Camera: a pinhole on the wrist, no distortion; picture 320 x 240 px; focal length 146.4 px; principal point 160.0 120.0 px. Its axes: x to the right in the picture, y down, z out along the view. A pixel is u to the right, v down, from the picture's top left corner.
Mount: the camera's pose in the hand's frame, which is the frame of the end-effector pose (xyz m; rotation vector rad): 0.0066 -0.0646 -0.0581 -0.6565 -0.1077 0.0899
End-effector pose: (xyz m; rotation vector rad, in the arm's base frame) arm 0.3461 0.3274 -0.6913 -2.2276 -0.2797 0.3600
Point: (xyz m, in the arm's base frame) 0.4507 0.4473 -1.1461
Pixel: 240.9 130.1
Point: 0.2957 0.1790 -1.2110
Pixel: 177.9 189.4
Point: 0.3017 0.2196 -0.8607
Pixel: 149.7 209.0
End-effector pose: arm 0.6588 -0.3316 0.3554 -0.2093 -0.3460 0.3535
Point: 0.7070 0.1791 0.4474
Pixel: 272.2 209.5
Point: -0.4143 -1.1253 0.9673
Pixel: outside the picture
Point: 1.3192 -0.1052 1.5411
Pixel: outside the picture
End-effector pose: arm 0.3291 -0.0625 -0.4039 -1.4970 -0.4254 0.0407
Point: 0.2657 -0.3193 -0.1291
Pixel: behind the camera
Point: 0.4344 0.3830 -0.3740
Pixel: 261.1 40.5
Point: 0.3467 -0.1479 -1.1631
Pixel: outside the picture
